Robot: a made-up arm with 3 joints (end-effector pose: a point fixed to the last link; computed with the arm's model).
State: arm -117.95 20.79 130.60
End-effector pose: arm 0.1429 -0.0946 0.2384 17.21 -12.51 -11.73
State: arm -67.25 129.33 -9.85
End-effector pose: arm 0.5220 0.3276 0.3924 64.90 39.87 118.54
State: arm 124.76 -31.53 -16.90
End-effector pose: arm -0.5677 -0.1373 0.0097 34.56 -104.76 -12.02
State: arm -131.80 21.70 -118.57
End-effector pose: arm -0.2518 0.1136 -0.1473 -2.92 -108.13 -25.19
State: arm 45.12 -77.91 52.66
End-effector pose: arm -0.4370 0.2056 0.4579 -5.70 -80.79 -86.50
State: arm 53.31 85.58 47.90
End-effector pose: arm -0.3469 -0.0368 0.5937 -4.51 -79.78 95.45
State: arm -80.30 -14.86 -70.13
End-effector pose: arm 0.3577 -0.1258 -0.2095 -1.79 149.33 -20.06
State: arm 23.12 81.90 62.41
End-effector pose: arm -0.0748 -0.1079 0.6482 29.83 -69.42 83.55
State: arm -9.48 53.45 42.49
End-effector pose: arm 0.1647 -0.0483 0.6949 23.73 -30.55 48.68
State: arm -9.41 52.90 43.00
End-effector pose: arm 0.1609 -0.0508 0.6941 23.68 -31.14 48.11
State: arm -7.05 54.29 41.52
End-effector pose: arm 0.1473 -0.0436 0.7036 22.65 -31.82 50.19
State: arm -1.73 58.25 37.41
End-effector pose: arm 0.1175 -0.0215 0.7254 19.81 -32.51 55.72
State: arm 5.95 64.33 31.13
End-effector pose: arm 0.0663 0.0177 0.7525 14.25 -33.05 63.79
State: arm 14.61 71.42 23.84
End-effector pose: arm -0.0052 0.0699 0.7718 5.84 -33.27 72.39
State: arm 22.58 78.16 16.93
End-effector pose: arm -0.0826 0.1237 0.7739 -3.92 -33.10 79.42
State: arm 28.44 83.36 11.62
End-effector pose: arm -0.1449 0.1666 0.7629 -12.40 -32.63 83.90
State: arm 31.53 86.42 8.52
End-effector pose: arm -0.1793 0.1917 0.7517 -17.53 -32.04 86.14
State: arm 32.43 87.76 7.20
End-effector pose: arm -0.1899 0.2024 0.7470 -19.49 -31.45 87.07
